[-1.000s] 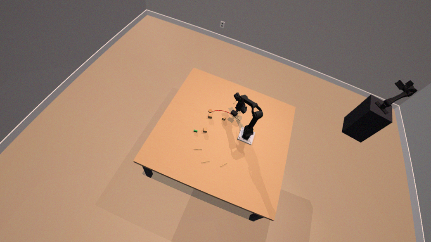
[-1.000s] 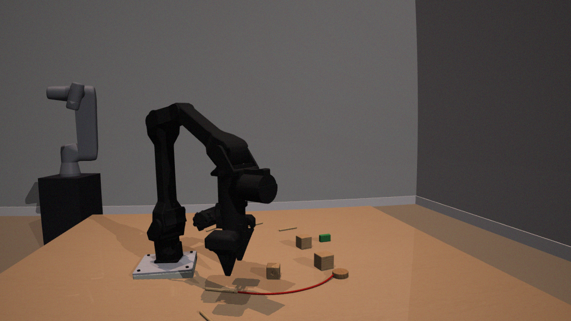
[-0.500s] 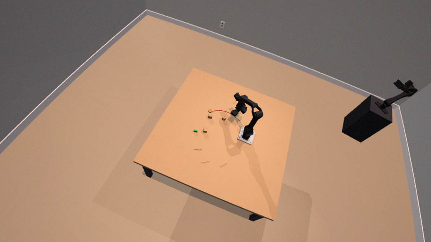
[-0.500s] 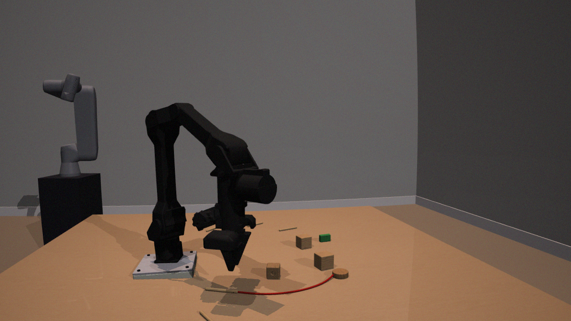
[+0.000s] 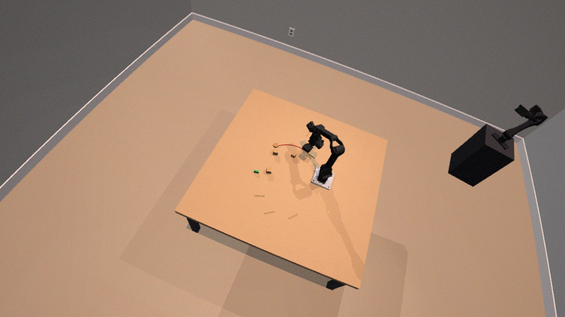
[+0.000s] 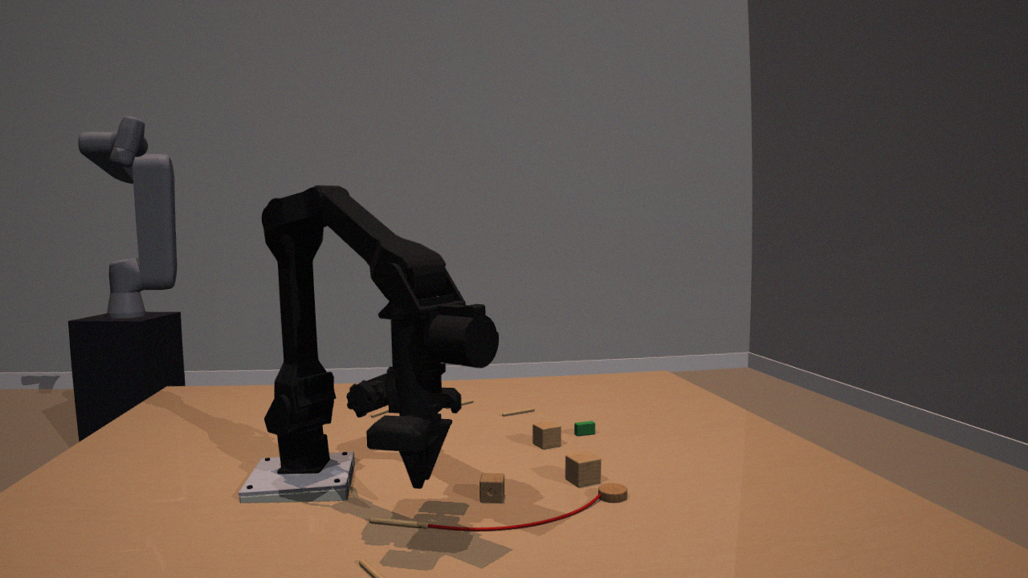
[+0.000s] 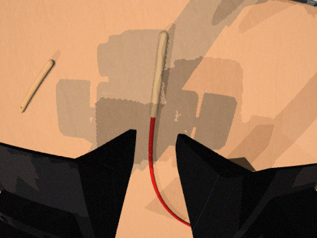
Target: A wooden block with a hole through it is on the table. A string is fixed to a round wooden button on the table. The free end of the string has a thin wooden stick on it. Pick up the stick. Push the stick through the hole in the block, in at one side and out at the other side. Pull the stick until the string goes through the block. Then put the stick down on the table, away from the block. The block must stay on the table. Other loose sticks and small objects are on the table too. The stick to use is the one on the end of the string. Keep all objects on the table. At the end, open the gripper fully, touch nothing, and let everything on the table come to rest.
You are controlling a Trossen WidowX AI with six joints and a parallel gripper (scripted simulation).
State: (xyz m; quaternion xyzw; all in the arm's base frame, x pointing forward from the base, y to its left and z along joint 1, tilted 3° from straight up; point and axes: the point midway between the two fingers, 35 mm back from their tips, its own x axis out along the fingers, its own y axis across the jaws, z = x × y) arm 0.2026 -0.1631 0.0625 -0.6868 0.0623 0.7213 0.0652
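My gripper tip is 60 mm above the thin wooden stick and 20 mm past it. Round my gripper tip: round wooden button: 250 mm ahead, 90 mm to the left, 50 mm below; then small green block: 380 mm to the left, 250 mm ahead, 50 mm below.
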